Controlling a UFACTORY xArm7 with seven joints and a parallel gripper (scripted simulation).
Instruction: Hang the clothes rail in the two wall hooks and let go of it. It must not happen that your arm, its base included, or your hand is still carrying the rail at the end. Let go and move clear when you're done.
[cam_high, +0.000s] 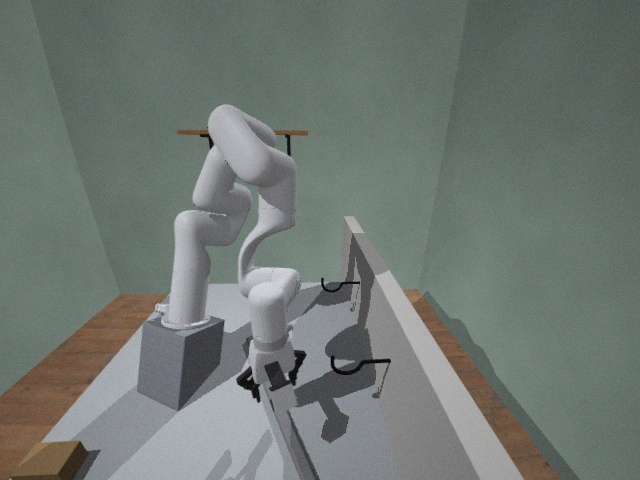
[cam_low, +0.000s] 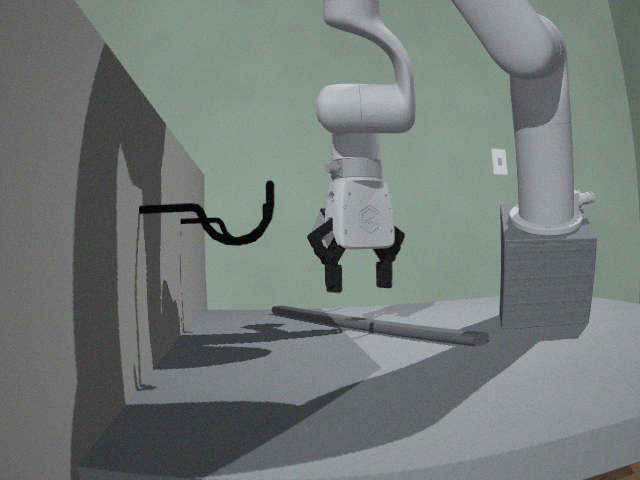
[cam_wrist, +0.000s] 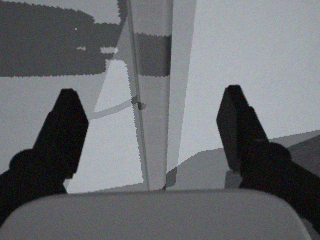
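Now: hand 6 cm above the clothes rail. Also, from my hand: brown box 45 cm behind, 13 cm to the right, 4 cm below; then blue object 45 cm behind, 52 cm to the left, 5 cm below; then grey wall panel 30 cm ahead, 14 cm to the left, 30 cm below.
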